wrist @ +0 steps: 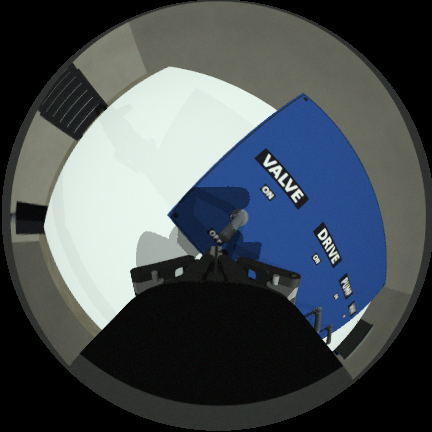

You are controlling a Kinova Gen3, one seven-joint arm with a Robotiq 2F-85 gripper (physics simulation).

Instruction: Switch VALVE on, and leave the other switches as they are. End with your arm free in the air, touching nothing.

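Frame: origin at the arm's base, x back, y right, z up, level; millimetres.
Seen in the pictures: gripper, between the fingertips: [215,252].
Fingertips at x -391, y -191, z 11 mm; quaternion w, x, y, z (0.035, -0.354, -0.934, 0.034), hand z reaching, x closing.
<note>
Offsets run from my fingertips to a thing's top centre. "pt": to the spot under its first point. Level surfaces: height alone.
The blue panel [320,150] fills the right of the wrist view. The label VALVE {pt dx -119, dy -21, dz +38 mm} [282,178] is at its near end, with the ON label {pt dx -95, dy -20, dz +29 mm} [267,192] beneath it. The VALVE switch {dx -37, dy -18, dz +55 mm} [233,226] is a grey lever that tilts toward the OFF label {pt dx -14, dy -17, dz +2 mm} [215,236]. My gripper [215,252] is shut and empty. Its fingertips show just below the lever's tip, close to the OFF label; whether they touch the lever I cannot tell.
The labels DRIVE {pt dx -124, dy +95, dz +38 mm} [328,244] and PUMP {pt dx -129, dy +218, dz +38 mm} [346,286] and a smaller label {dx -132, dy +339, dz +41 mm} [352,308] run down the panel. Two other grey levers [317,319] [328,333] show beside my gripper's right side. A white table top {dz -70 mm} [110,200] lies to the left. Dark objects [73,102] [31,218] stand beyond it.
</note>
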